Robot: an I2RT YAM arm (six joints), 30 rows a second.
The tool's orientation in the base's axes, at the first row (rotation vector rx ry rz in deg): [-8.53 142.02 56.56]
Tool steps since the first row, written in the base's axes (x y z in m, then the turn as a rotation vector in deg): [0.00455 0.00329 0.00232 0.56 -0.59 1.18]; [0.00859 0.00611 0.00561 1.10 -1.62 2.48]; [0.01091 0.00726 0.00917 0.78 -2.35 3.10]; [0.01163 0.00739 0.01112 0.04 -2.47 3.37]
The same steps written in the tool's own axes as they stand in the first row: [-0.00487 0.00266 0.00248 -1.08 0.15 -0.93]; [-0.00976 0.00572 0.00383 -2.22 0.06 -2.24]; [-0.01337 0.00817 0.00323 -2.28 0.00 -3.25]; [-0.01489 0.00929 0.00236 -1.75 0.27 -3.78]
